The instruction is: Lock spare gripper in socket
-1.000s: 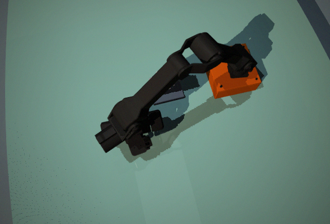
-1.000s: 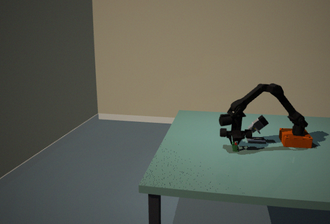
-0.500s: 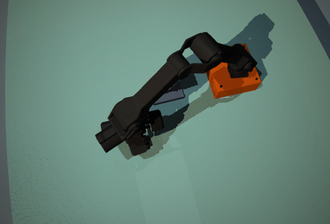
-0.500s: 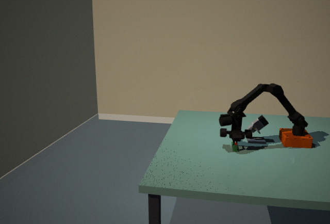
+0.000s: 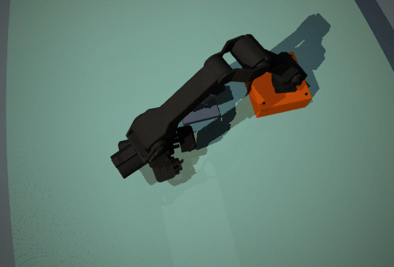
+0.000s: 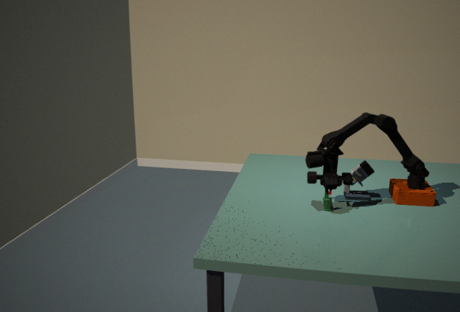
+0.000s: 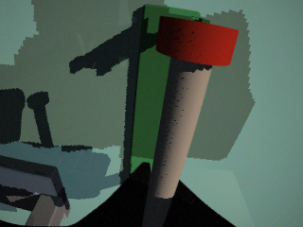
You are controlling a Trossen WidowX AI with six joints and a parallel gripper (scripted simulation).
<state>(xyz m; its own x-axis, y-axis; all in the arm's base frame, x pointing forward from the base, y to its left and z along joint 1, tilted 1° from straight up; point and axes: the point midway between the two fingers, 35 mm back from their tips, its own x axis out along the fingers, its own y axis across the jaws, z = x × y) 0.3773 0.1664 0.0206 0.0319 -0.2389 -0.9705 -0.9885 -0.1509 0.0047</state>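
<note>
Right now my gripper tip is 2 cm above the green cradle and 1 cm to the right of it. From my gripper tip the other things lie so: spare gripper (13 cm to the right, 13 cm behind, 7 cm above); grey mount (12 cm to the right, 10 cm behind, 1 cm above).
</note>
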